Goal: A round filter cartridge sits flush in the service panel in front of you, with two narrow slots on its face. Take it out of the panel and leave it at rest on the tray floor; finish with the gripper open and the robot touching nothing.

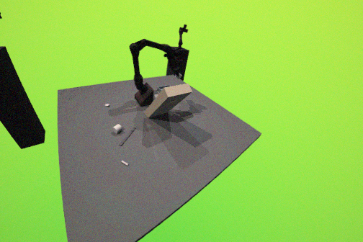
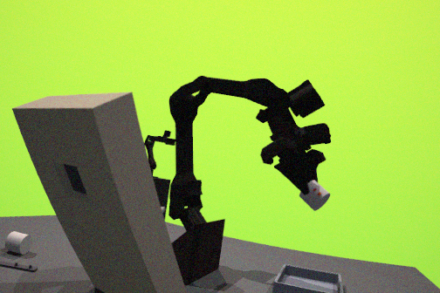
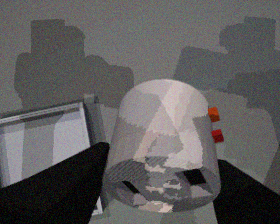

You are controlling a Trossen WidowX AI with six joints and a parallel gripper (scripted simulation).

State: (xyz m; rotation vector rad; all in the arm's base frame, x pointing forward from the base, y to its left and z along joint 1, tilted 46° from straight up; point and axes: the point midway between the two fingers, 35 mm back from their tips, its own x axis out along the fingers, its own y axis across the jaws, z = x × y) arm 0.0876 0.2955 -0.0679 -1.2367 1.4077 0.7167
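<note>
Now: the grey tray 140 mm behind my gripper tip, 10 mm to the left of it and 230 mm below it. The rest, counted from my gripper tip: white round filter cartridge (right at my gripper tip); beige service panel (240 mm ahead, 270 mm to the right, 70 mm below); white peg (450 mm ahead, 630 mm to the right, 240 mm below).
</note>
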